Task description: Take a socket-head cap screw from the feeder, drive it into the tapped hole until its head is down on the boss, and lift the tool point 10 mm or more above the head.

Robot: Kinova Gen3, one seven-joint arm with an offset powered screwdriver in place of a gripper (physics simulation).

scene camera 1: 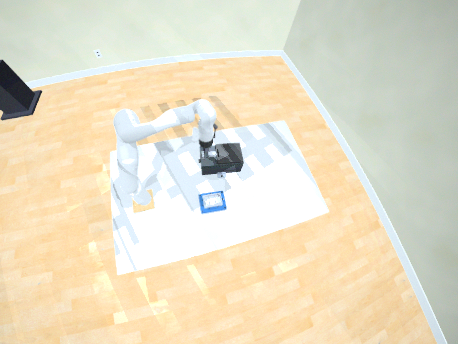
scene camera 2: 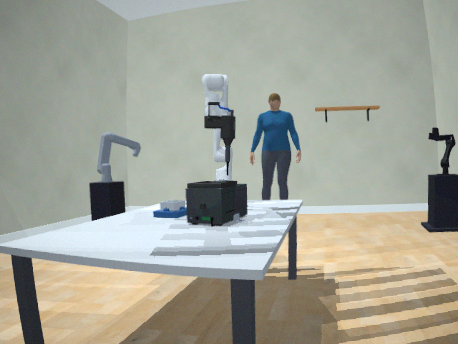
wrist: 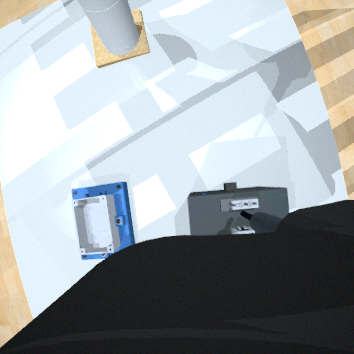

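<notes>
The screwdriver [scene camera 1: 200, 161] [scene camera 2: 228, 173] [wrist: 243, 214] points down with its black tip a little above the dark feeder [scene camera 1: 231, 166] [scene camera 2: 210, 204] [wrist: 207, 215]. In the wrist view the tip shows in front of the feeder's top, near a light slotted plate [wrist: 245, 204]. Whether the tip carries a screw is too small to tell. A blue base plate [scene camera 1: 212, 210] [scene camera 2: 169, 214] [wrist: 126, 200] lies beside the feeder and bears a light grey open housing [scene camera 1: 213, 200] [scene camera 2: 172, 205] [wrist: 114, 225]. A small round blue boss [wrist: 119, 220] shows beside the housing; its hole is hard to make out.
The white table [scene camera 1: 270, 200] [scene camera 2: 115, 240] [wrist: 40, 165] carries everything. The arm's base stands on a tan plate [scene camera 1: 151, 205] [wrist: 102, 59]. A person [scene camera 2: 276, 130] stands behind the table. Other arms on dark pedestals [scene camera 2: 107, 200] [scene camera 2: 442, 200] stand to either side.
</notes>
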